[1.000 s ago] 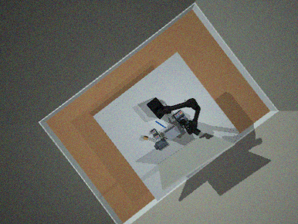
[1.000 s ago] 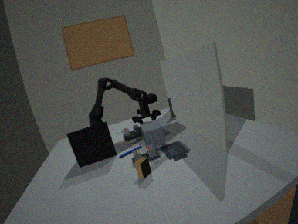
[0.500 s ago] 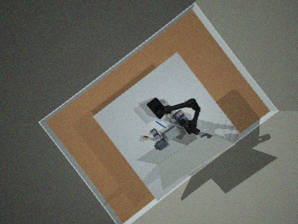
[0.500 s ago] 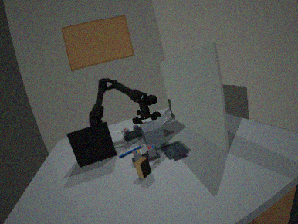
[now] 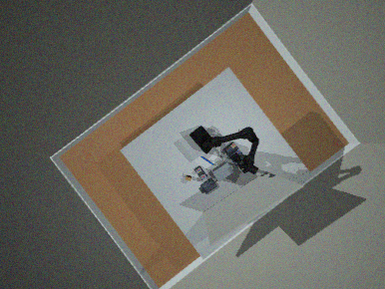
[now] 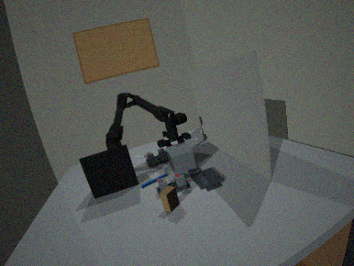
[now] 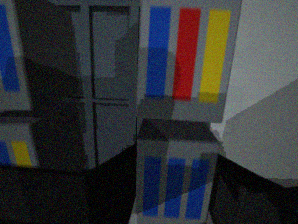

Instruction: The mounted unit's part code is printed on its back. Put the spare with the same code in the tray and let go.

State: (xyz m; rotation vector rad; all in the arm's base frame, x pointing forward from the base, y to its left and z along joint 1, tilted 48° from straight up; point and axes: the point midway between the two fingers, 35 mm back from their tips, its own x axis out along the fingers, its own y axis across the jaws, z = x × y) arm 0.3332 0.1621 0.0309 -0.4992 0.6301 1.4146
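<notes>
The dark tray lies 35 cm to the right of my gripper tip, 2 cm behind it and 1 cm below it. From my gripper tip the other things lie so: grey panel 21 cm to the right, 21 cm above, 20 cm ahead; blue pen 20 cm to the right, 20 cm behind, 1 cm below; dark rack 7 cm behind, 4 cm to the left, 1 cm below.
</notes>
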